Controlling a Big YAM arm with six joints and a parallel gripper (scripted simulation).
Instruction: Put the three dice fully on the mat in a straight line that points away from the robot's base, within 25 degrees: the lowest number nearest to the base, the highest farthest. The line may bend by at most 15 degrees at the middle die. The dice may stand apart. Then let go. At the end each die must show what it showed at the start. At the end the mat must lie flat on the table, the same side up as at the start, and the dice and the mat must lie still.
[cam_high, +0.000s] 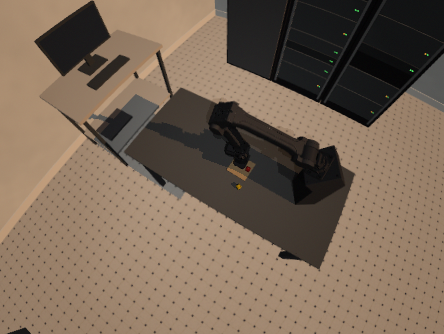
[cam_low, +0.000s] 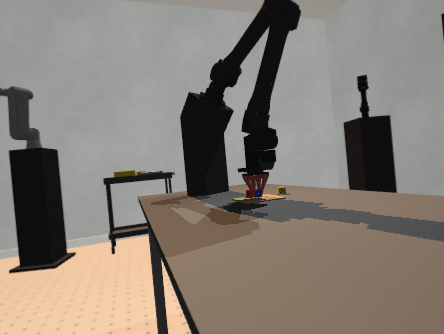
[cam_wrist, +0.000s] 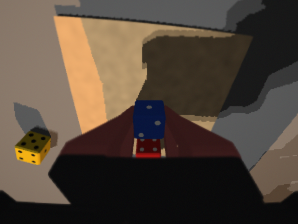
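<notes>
Now: the blue die right at my hand. From my hand the other things lie so: tan mat (2 cm below); yellow die (9 cm behind, 11 cm to the left, 1 cm below); red die (5 cm behind, 1 cm to the right).
</notes>
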